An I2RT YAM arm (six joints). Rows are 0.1 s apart.
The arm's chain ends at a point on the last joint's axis. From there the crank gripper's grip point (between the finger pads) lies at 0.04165 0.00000 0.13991 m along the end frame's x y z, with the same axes.
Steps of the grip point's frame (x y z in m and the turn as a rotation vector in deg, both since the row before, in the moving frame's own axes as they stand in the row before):
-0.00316, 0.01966, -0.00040, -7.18, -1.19, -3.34
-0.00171, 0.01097, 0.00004, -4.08, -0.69, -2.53
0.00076, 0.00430, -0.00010, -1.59, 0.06, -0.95
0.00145, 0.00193, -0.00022, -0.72, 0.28, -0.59
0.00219, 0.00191, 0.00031, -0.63, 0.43, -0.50
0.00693, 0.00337, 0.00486, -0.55, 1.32, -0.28
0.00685, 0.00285, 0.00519, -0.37, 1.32, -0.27
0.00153, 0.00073, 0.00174, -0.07, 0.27, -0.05
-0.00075, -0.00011, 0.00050, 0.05, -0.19, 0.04
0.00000, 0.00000, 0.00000, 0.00, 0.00, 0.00
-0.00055, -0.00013, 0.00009, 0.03, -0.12, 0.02
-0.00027, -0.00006, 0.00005, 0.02, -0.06, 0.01
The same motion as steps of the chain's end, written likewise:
-0.00069, 0.00447, -0.00029, -7.18, -1.19, -3.34
-0.00020, 0.00280, -0.00016, -4.08, -0.69, -2.53
0.00059, 0.00111, -0.00001, -1.59, 0.06, -0.95
0.00076, 0.00061, -0.00001, -0.72, 0.28, -0.59
0.00114, 0.00074, 0.00063, -0.63, 0.43, -0.50
0.00372, 0.00224, 0.00586, -0.55, 1.32, -0.28
0.00364, 0.00215, 0.00619, -0.37, 1.32, -0.27
0.00087, 0.00060, 0.00194, -0.07, 0.27, -0.05
-0.00029, -0.00002, 0.00036, 0.05, -0.19, 0.04
0.00000, 0.00000, 0.00000, 0.00, 0.00, 0.00
-0.00026, -0.00007, 0.00000, 0.03, -0.12, 0.02
-0.00012, -0.00002, 0.00001, 0.02, -0.06, 0.01

